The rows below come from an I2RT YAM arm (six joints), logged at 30 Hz.
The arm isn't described. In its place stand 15 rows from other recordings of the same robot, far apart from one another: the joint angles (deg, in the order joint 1, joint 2, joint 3, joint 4, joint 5, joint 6), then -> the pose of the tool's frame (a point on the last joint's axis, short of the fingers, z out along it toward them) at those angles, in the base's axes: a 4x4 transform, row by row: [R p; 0 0 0 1], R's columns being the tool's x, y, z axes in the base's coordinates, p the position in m.
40.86, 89.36, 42.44, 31.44, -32.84, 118.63 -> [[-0.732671 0.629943 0.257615 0.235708], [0.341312 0.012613 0.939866 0.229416], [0.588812 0.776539 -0.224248 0.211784], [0 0 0 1]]
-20.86, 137.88, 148.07, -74.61, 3.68, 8.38 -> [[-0.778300 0.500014 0.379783 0.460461], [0.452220 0.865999 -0.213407 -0.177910], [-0.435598 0.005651 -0.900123 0.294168], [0 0 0 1]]
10.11, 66.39, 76.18, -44.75, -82.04, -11.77 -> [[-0.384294 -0.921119 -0.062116 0.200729], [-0.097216 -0.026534 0.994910 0.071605], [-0.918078 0.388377 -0.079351 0.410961], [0 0 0 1]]
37.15, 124.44, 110.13, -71.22, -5.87, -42.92 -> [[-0.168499 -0.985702 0.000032 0.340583], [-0.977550 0.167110 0.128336 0.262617], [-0.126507 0.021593 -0.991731 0.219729], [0 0 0 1]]
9.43, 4.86, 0.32, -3.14, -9.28, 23.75 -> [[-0.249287 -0.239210 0.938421 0.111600], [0.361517 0.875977 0.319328 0.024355], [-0.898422 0.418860 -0.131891 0.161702], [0 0 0 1]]
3.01, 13.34, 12.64, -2.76, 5.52, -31.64 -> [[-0.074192 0.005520 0.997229 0.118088], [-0.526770 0.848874 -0.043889 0.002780], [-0.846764 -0.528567 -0.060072 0.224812], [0 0 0 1]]
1.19, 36.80, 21.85, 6.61, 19.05, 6.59 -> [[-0.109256 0.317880 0.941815 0.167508], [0.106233 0.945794 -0.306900 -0.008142], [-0.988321 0.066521 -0.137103 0.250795], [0 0 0 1]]
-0.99, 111.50, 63.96, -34.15, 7.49, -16.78 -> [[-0.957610 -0.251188 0.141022 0.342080], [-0.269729 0.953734 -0.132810 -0.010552], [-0.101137 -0.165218 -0.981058 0.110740], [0 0 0 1]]
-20.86, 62.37, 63.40, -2.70, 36.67, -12.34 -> [[-0.206856 0.818129 0.536540 0.220397], [-0.104615 0.526761 -0.843551 -0.106737], [-0.972762 -0.230624 -0.023375 0.408801], [0 0 0 1]]
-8.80, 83.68, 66.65, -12.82, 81.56, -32.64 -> [[-0.883594 0.467558 -0.025526 0.302427], [0.056681 0.052685 -0.997001 -0.082452], [-0.464811 -0.882391 -0.073054 0.322080], [0 0 0 1]]
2.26, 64.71, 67.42, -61.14, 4.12, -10.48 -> [[-0.836819 -0.156570 0.524614 0.206380], [-0.214588 0.975362 -0.051198 0.005585], [-0.503672 -0.155419 -0.849799 0.330415], [0 0 0 1]]
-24.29, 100.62, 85.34, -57.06, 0.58, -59.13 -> [[-0.801095 -0.532992 0.272334 0.322563], [-0.580109 0.803439 -0.134012 -0.145970], [-0.147376 -0.265340 -0.952825 0.261859], [0 0 0 1]]
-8.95, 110.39, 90.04, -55.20, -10.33, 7.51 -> [[-0.934143 0.232940 0.270398 0.386006], [0.277284 0.950689 0.138943 -0.054329], [-0.224699 0.204769 -0.952670 0.226441], [0 0 0 1]]
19.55, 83.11, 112.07, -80.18, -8.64, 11.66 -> [[-0.804238 -0.262373 0.533256 0.226291], [-0.073552 0.934316 0.348776 0.086032], [-0.589739 0.241277 -0.770710 0.461596], [0 0 0 1]]
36.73, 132.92, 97.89, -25.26, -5.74, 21.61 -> [[-0.880957 -0.333790 0.335408 0.389839], [-0.200149 0.905132 0.375069 0.295338], [-0.428783 0.263288 -0.864190 0.120293], [0 0 0 1]]
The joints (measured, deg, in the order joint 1, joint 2, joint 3, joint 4, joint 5, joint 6), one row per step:
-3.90 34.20 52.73 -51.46 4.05 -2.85
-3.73 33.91 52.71 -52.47 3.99 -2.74
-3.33 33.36 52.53 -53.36 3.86 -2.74
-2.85 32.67 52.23 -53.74 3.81 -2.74
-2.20 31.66 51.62 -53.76 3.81 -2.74
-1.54 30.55 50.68 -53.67 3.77 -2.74
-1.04 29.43 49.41 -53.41 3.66 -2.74
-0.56 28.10 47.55 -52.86 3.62 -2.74
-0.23 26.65 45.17 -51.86 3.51 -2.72
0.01 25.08 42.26 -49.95 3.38 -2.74
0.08 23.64 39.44 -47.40 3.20 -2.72
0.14 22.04 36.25 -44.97 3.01 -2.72
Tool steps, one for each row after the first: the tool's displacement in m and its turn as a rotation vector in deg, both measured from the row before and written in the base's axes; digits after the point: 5 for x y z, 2 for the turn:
-0.00212 0.00049 -0.00129 0.17 0.72 0.16
-0.00276 0.00097 -0.00157 0.10 0.51 0.51
-0.00259 0.00101 -0.00121 0.03 -0.01 0.52
-0.00297 0.00124 -0.00187 -0.02 -0.38 0.65
-0.00272 0.00121 -0.00334 0.01 -0.26 0.69
-0.00205 0.00092 -0.00485 0.06 -0.11 0.59
-0.00161 0.00080 -0.00729 0.02 -0.02 0.51
-0.00076 0.00059 -0.00927 0.08 -0.07 0.41
0.00054 0.00045 -0.01062 0.05 -0.57 0.36
0.00152 0.00022 -0.00940 0.11 -1.17 0.21
0.00135 0.00022 -0.01156 0.10 -0.84 0.22

